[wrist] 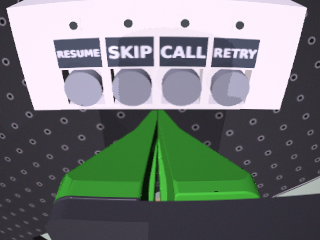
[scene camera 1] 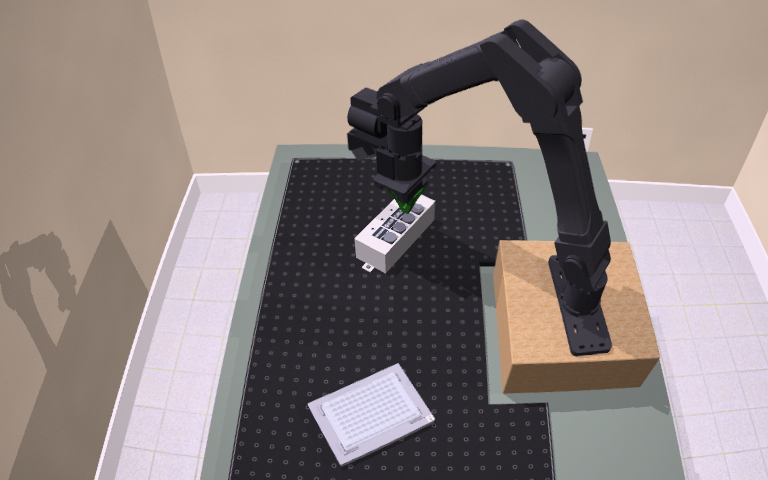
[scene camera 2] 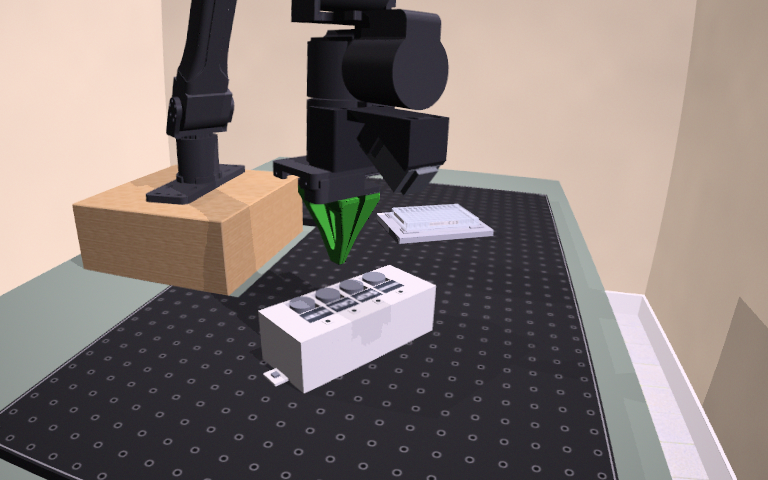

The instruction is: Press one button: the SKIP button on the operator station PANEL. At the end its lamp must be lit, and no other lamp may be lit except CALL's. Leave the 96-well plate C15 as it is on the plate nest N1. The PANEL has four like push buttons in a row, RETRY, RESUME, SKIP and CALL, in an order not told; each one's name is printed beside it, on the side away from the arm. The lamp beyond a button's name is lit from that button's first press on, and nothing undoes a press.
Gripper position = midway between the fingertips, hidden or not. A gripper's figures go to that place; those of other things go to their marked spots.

The gripper (scene camera 2: 337, 262): 48 cm from the lens. A 96-well plate C15 (scene camera 2: 452, 216) is 82 cm from the lens.
